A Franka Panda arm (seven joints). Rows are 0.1 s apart.
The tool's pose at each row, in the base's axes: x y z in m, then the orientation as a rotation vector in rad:
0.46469, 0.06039, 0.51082, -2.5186, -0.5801, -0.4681
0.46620, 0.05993, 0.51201, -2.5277, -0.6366, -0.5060
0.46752, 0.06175, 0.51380, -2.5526, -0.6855, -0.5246
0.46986, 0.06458, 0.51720, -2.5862, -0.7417, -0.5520
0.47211, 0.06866, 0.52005, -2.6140, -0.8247, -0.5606
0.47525, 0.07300, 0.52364, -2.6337, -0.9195, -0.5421
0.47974, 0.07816, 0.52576, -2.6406, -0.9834, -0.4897
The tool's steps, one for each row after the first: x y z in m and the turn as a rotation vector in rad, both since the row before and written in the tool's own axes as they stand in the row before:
0.00165, 0.00061, -0.00090, -0.0229, 0.0089, -0.0481
0.00252, -0.00137, -0.00019, -0.0318, -0.0072, -0.0379
0.00451, -0.00201, -0.00083, -0.0439, -0.0065, -0.0440
0.00477, -0.00265, 0.00008, -0.0355, -0.0217, -0.0589
0.00605, -0.00218, -0.00041, -0.0218, -0.0373, -0.0623
0.00692, -0.00131, 0.00128, 0.0041, -0.0460, -0.0367

